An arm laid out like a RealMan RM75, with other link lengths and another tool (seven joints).
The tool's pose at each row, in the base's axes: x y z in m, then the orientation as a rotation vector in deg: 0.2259, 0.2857, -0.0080, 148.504, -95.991, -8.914; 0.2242, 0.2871, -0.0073, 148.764, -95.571, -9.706; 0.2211, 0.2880, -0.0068, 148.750, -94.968, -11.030; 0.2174, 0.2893, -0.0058, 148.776, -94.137, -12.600; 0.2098, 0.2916, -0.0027, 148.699, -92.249, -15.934; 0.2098, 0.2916, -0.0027, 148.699, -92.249, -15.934; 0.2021, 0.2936, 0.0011, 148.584, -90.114, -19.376; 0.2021, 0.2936, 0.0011, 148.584, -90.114, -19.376
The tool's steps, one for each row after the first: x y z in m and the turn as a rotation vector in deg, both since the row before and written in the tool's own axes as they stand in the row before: -0.0020, 0.0010, -0.0005, -0.260, -0.432, -0.334; -0.0021, 0.0025, -0.0001, -0.698, -0.573, -0.331; -0.0028, 0.0029, -0.0005, -0.843, -0.673, -0.471; -0.0056, 0.0062, -0.0018, -1.904, -1.382, -1.021; 0.0000, 0.0000, 0.0000, 0.000, 0.000, 0.000; -0.0056, 0.0065, -0.0022, -2.023, -1.419, -1.151; 0.0000, 0.0000, 0.0000, 0.000, 0.000, 0.000
